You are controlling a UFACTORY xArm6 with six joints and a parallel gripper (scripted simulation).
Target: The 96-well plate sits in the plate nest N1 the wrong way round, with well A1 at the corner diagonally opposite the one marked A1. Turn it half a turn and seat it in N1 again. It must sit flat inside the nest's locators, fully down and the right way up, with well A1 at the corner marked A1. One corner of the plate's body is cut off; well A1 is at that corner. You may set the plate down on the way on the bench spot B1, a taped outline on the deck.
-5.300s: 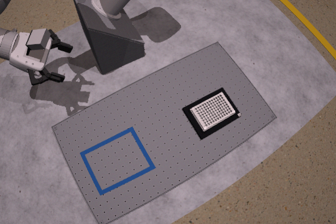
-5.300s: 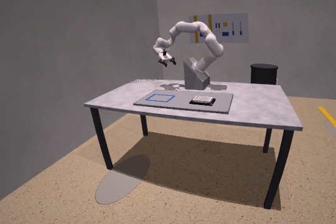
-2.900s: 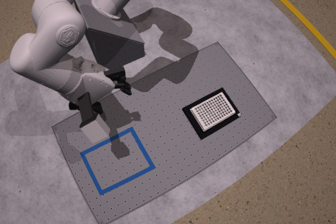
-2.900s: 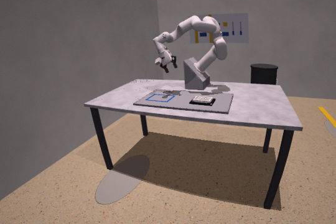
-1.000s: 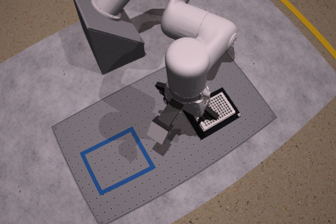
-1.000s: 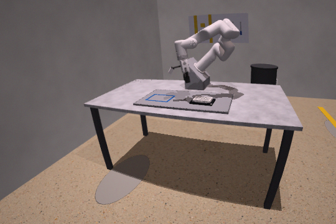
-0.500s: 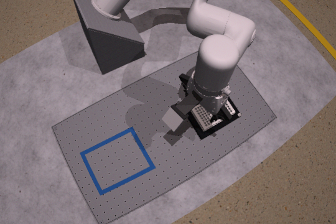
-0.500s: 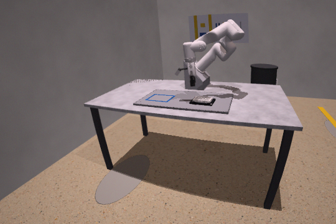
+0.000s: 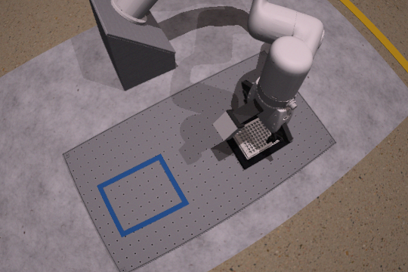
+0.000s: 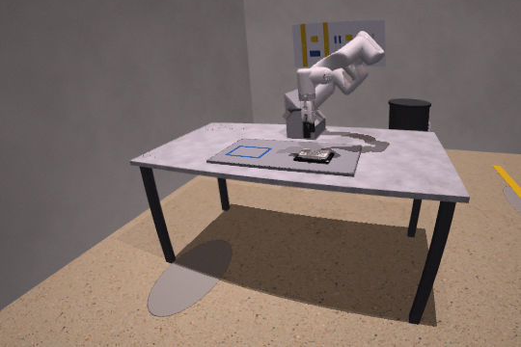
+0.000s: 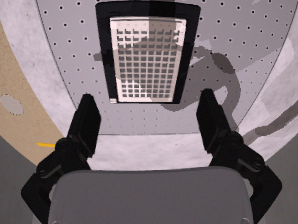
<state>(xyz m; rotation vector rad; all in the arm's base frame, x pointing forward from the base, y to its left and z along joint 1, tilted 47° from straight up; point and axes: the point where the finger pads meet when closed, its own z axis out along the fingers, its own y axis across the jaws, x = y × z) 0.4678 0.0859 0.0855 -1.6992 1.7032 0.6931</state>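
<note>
Right now my hand is 20 mm to the right of the white 96-well plate and 100 mm above it. The rest, counted from my hand: white A1 mark (60 mm ahead, 90 mm to the left, 110 mm below); black plate nest N1 (20 mm to the left, 110 mm below).
</note>
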